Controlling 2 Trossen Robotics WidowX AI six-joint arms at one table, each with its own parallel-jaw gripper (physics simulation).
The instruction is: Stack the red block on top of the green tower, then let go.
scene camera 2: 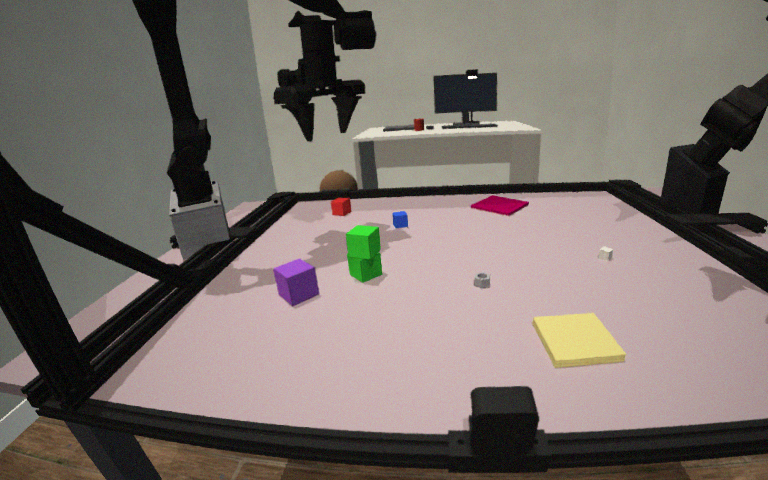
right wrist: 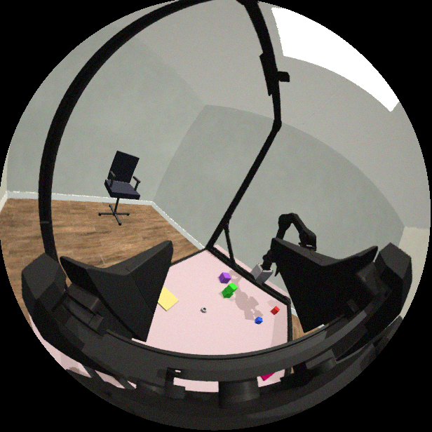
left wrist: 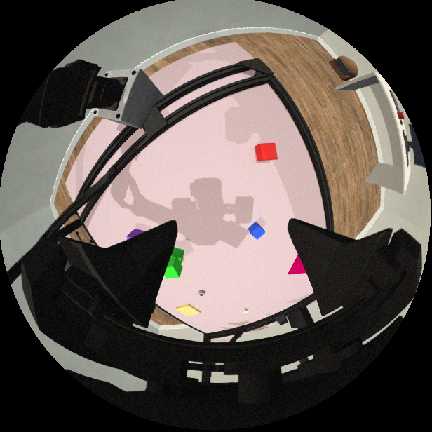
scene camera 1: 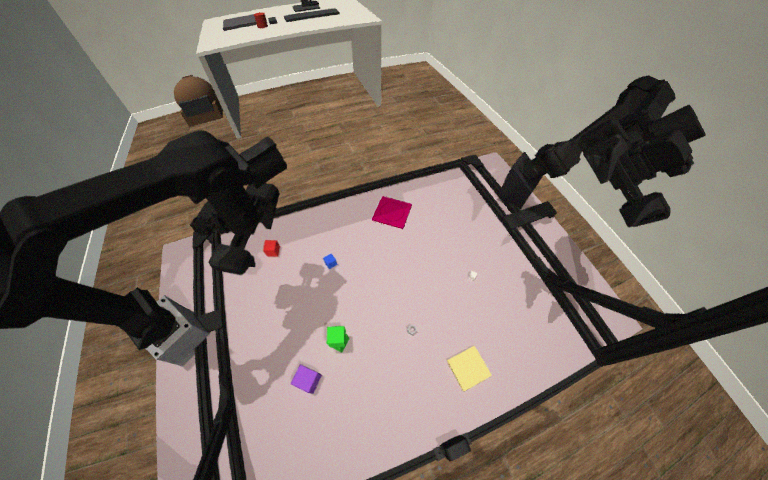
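Where they show: left gripper, fingertip midpoint: [scene camera 2: 327, 137] [scene camera 1: 261, 246]; right gripper, fingertip midpoint: [scene camera 1: 618, 204]; left arm's base, link origin: [scene camera 2: 194, 196] [scene camera 1: 159, 326]; right arm's base, link origin: [scene camera 2: 701, 159] [scene camera 1: 528, 171].
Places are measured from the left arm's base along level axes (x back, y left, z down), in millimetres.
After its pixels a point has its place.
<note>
The red block [scene camera 1: 271, 247] @[y 10, x -312, z 77 mm] [scene camera 2: 340, 207] @[y 2, x -306, z 90 mm] [left wrist: 266, 152] [right wrist: 275, 310] rests on the pink table top near its far left corner. The green tower [scene camera 1: 336, 337] @[y -310, x -242, z 35 mm] [scene camera 2: 363, 251] @[y -323, x -236, z 61 mm] [left wrist: 174, 265] [right wrist: 229, 290] is two green blocks, the upper one turned relative to the lower. My left gripper [scene camera 2: 326, 135] @[y -92, x -269, z -84 mm] [left wrist: 234, 225] is open and empty, high above the table near the red block's end. A left finger partly hides the tower in the left wrist view. My right gripper [right wrist: 222, 245] is open and empty, raised at the right side of scene camera 1.
A purple block [scene camera 1: 305, 378] @[y -309, x -136, z 66 mm] [scene camera 2: 296, 281] @[y -331, x -132, z 76 mm] stands near the tower. A blue block [scene camera 1: 330, 260] @[y -146, x -387, z 84 mm] [scene camera 2: 400, 219] @[y -153, x -384, z 92 mm] lies near the red one. A magenta pad [scene camera 2: 499, 204] @[y -174, x -632, z 103 mm], yellow pad [scene camera 2: 578, 339] @[y -589, x -373, z 101 mm], grey nut [scene camera 2: 481, 280] @[y -433, x -365, z 98 mm] and small white block [scene camera 2: 605, 253] @[y -478, x -586, z 99 mm] lie farther right. Black rails edge the table.
</note>
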